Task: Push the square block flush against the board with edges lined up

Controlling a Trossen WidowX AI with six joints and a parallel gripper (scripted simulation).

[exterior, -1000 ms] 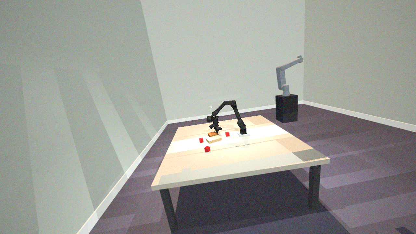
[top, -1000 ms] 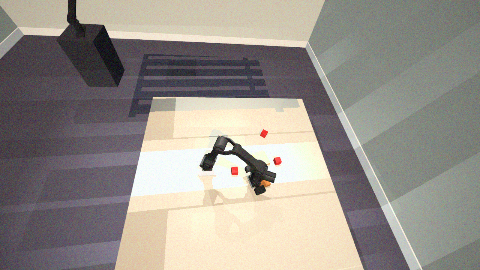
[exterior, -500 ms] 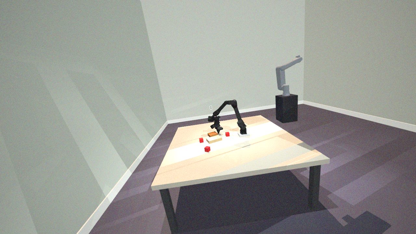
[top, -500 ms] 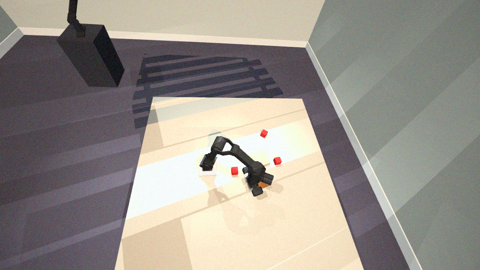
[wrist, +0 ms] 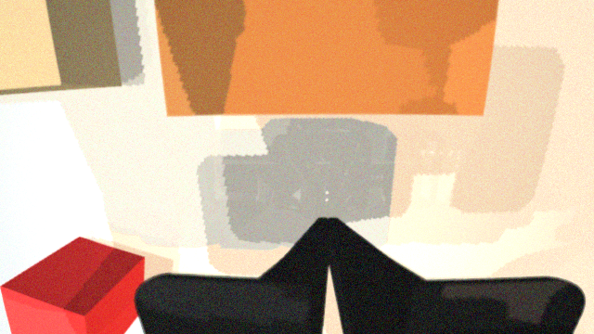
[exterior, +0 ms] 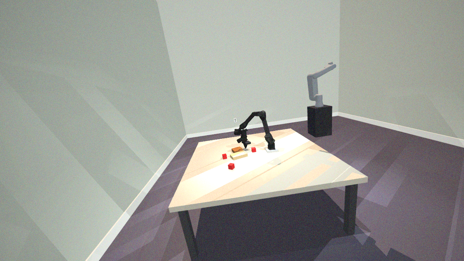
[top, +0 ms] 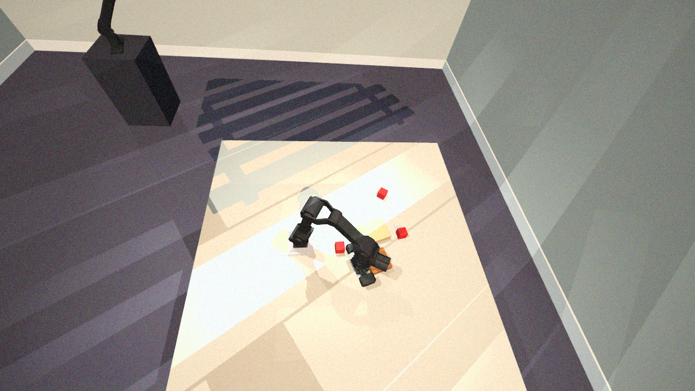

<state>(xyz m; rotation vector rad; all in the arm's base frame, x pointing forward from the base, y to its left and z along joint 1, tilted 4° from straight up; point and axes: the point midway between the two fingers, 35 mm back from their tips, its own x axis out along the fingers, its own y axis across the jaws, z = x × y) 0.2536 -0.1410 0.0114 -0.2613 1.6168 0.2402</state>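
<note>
My gripper tip is now 90 mm short of the square block, 30 mm to the right of it and 10 mm below it. Also, from my gripper tip: tan board 90 mm ahead, 180 mm to the left, 10 mm above.
</note>
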